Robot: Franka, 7 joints.
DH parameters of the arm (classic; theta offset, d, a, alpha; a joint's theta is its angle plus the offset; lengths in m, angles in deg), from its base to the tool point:
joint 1: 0 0.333 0 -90
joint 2: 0 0 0 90
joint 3: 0 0.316 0.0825 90
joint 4: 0 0 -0.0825 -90
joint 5: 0 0.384 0 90
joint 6: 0 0 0.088 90
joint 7: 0 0.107 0 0
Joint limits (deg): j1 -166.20..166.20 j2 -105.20..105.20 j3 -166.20..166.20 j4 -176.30..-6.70 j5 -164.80..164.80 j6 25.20..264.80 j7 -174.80..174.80
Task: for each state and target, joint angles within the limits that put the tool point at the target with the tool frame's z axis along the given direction. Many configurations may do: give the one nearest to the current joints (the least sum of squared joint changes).
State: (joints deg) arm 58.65 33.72 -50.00 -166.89 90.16 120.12 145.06
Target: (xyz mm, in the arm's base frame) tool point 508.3 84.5 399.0 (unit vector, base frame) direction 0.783 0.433 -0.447
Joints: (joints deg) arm 58.53 -3.58 -43.12 -127.55 123.45 166.90 145.06
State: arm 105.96 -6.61 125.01 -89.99 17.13 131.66 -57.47
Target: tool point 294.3 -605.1 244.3 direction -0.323 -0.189 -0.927
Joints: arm 144.48 -38.83 148.18 -98.79 -3.70 133.72 -57.47
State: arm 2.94 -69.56 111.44 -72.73 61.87 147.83 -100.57
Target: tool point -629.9 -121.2 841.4 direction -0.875 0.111 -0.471
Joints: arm 54.83 -40.81 87.81 -50.23 49.79 121.67 -100.57
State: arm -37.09 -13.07 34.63 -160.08 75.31 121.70 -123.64
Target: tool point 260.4 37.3 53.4 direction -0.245 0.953 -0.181
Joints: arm -34.66 36.43 20.95 -152.26 58.57 114.42 -123.64
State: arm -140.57 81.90 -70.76 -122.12 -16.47 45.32 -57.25
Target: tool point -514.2 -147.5 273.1 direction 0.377 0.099 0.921
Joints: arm -100.08 91.76 -68.84 -104.81 -64.00 53.88 -57.25
